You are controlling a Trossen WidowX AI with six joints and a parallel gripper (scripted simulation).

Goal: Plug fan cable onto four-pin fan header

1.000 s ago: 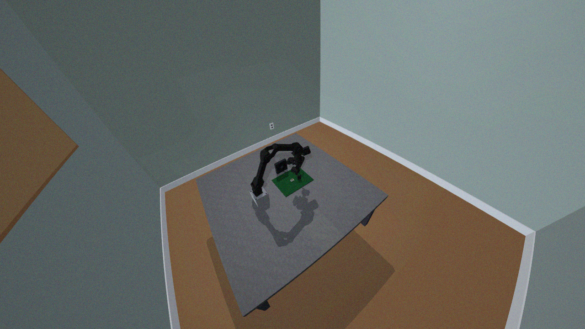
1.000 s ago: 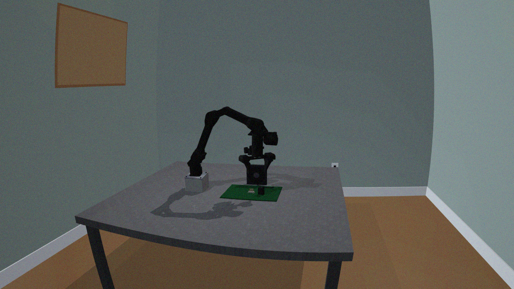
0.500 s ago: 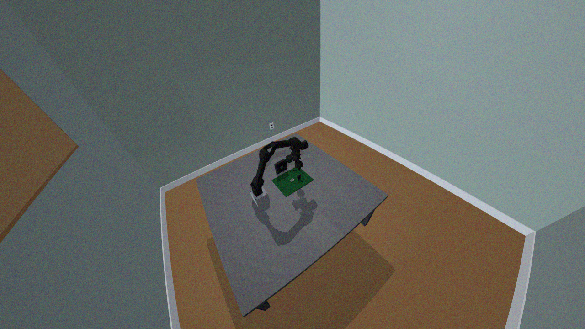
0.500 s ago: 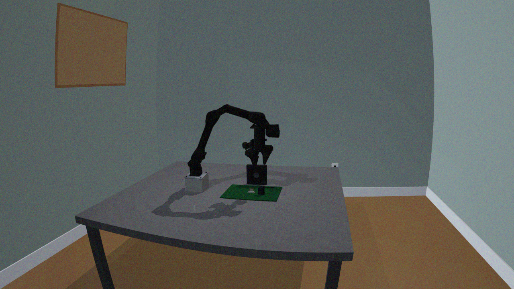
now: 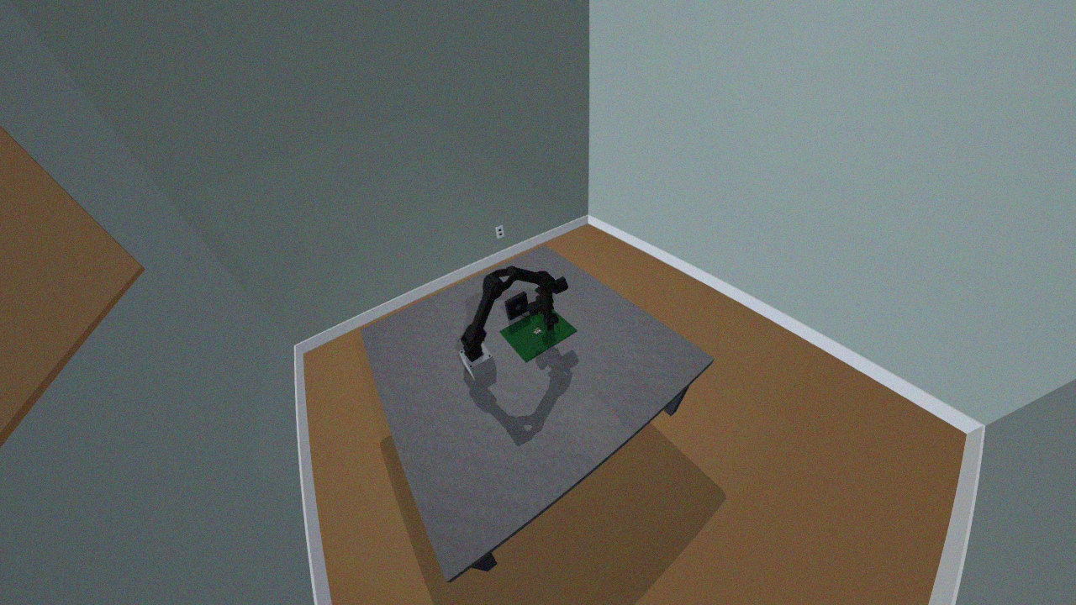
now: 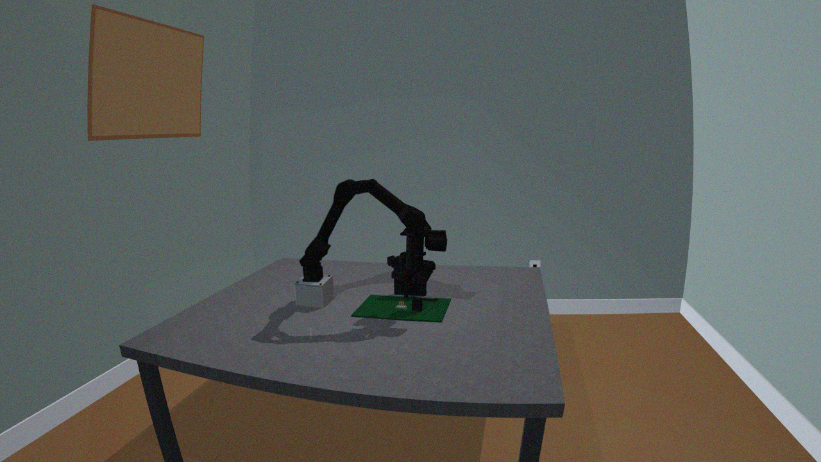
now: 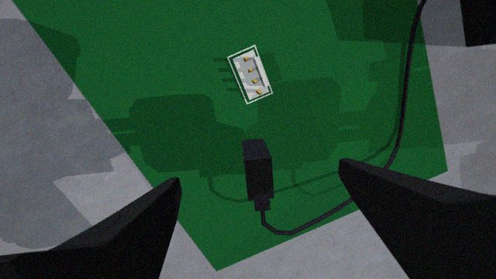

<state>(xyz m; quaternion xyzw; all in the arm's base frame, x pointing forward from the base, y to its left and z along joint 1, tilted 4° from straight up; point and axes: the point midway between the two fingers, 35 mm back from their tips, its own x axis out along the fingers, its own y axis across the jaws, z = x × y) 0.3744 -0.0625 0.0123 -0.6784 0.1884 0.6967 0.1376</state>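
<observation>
My gripper tip is 1 cm short of the black plug, 1 cm to the left of it and 4 cm above it. The rest, counted from my gripper tip: green board (4 cm behind, 3 cm to the left, 8 cm below); white four-pin fan header (4 cm behind, 3 cm to the left, 6 cm below); fan (3 cm behind, 19 cm to the left).
</observation>
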